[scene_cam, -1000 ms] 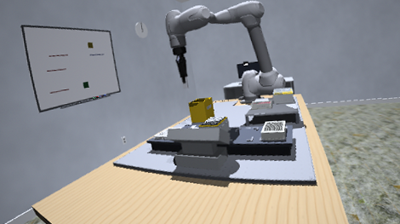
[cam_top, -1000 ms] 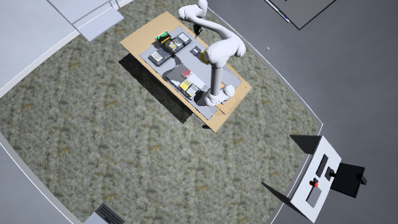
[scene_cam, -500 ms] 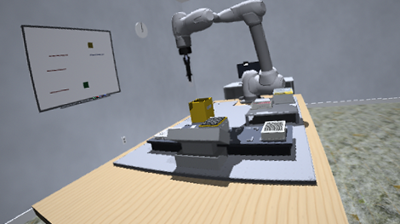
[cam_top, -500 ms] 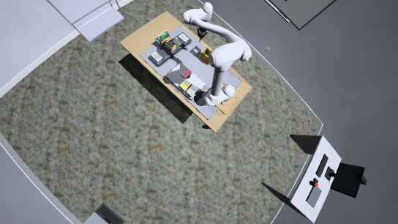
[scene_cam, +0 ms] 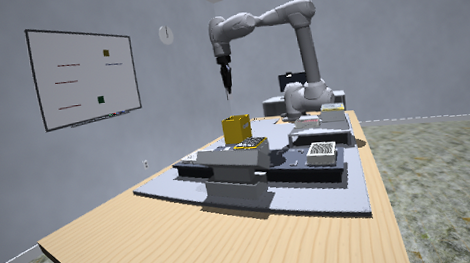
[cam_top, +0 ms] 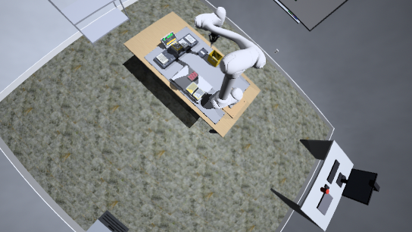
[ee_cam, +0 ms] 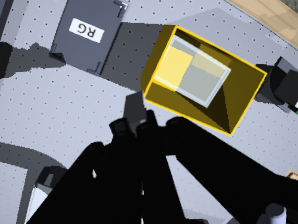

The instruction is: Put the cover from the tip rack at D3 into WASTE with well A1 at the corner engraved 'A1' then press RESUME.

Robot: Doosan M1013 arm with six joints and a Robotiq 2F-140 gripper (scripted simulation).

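Right now my hand is 290 mm past the resume key, 120 mm to the left of it and 200 mm above it. Also, from my hand: yellow waste bin (90 mm behind, 50 mm to the right, 240 mm below); then yellow-framed tip rack (300 mm ahead, 290 mm to the left, 190 mm below); then red-topped labware item (150 mm behind, 360 mm to the left, 210 mm below).
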